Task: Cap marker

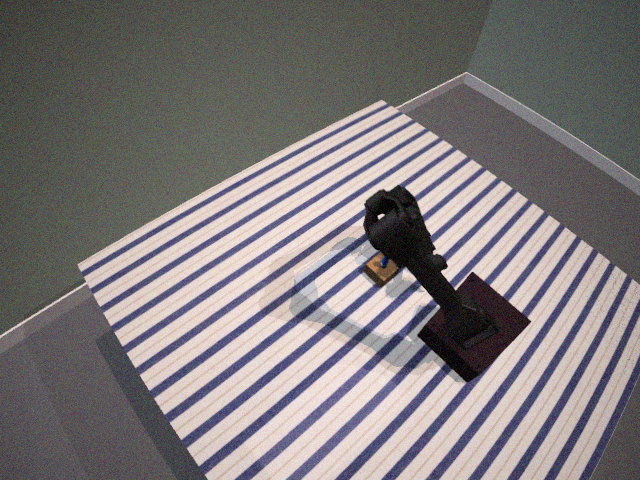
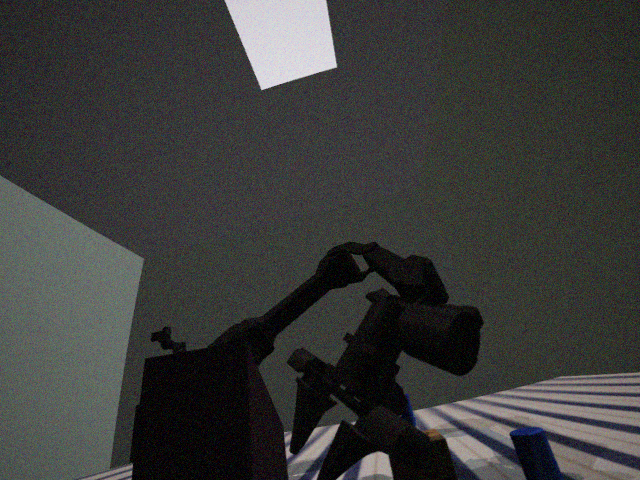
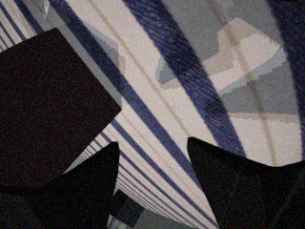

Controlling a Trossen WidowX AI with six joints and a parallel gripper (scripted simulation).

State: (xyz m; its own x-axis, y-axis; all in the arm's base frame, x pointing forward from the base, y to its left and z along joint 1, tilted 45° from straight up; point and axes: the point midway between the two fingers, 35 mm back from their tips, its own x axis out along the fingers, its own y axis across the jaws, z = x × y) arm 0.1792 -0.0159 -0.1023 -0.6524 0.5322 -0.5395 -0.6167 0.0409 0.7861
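Now: gripper tip 210 mm short of the blue cap, 50 mm to the left of it and 20 mm above it. Round my gripper tip: brown holder block: 120 mm ahead, 70 mm to the left, 20 mm below.
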